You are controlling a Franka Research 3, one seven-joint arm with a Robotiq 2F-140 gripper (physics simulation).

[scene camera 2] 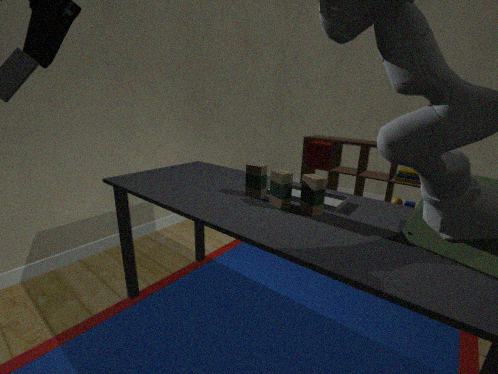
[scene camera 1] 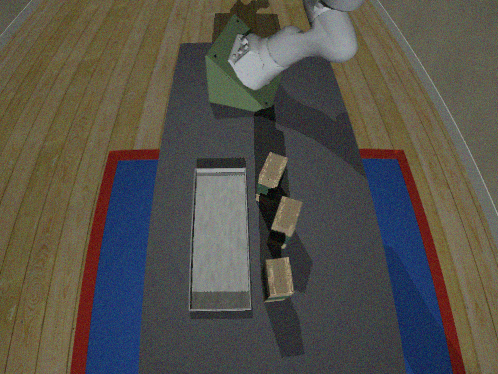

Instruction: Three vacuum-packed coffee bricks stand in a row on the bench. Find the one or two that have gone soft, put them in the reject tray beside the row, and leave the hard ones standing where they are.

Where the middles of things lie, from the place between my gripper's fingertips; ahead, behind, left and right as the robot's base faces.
I see the pale reject tray (scene camera 1: 219,280) 99 cm to the right of my hand, 39 cm below it and 14 cm ahead of it.
